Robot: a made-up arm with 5 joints.
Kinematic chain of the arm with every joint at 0, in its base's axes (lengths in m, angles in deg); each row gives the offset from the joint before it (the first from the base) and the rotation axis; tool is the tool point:
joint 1: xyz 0 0 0.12 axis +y
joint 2: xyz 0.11 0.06 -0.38 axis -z
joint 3: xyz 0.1 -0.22 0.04 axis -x
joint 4: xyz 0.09 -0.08 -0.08 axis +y
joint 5: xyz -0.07 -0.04 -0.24 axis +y
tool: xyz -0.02 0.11 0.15
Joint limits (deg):
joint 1: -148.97..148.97
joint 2: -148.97..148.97
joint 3: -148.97..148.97
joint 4: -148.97..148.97
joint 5: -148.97..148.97
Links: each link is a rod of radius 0.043 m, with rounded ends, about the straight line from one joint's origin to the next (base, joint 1, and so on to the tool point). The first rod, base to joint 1, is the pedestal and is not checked.
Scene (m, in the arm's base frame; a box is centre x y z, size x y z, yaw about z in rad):
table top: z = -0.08
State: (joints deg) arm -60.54 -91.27 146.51 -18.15 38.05
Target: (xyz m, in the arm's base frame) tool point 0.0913 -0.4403 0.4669
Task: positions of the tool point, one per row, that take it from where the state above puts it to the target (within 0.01 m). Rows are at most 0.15 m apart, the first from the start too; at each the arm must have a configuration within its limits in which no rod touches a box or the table.
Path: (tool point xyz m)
1: 0.3584 0.2290 0.4891
2: 0.3304 0.1391 0.5736
3: 0.2827 0.0294 0.6345
4: 0.2229 -0.0944 0.6597
5: 0.1619 -0.2229 0.6405
6: 0.1136 -0.3431 0.5745
7: 0.0913 -0.4403 0.4669

